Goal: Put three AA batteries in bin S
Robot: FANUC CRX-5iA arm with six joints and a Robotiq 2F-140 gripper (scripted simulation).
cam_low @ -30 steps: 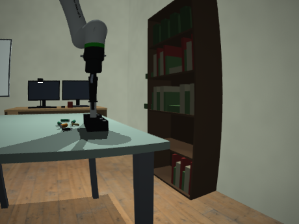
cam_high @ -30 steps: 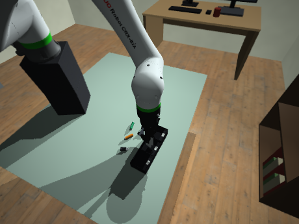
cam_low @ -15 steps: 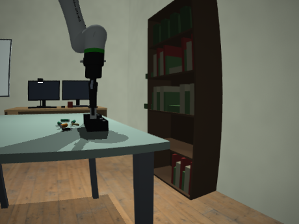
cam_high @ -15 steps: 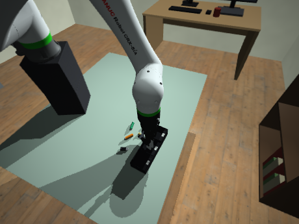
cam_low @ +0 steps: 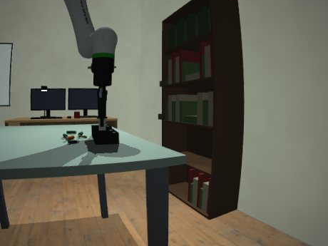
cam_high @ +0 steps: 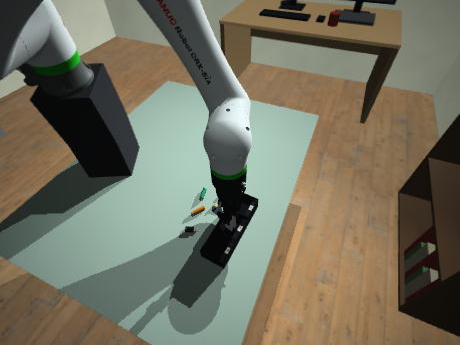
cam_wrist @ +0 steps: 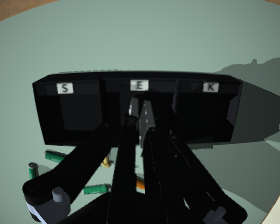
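Right now the small yellow piece is 70 mm to the left of my hand, 70 mm behind it and 40 mm below it. Also, from my hand: orange battery (130 mm behind, 40 mm to the left, 40 mm below); then small dark piece (130 mm behind, 50 mm below, 40 mm to the right).
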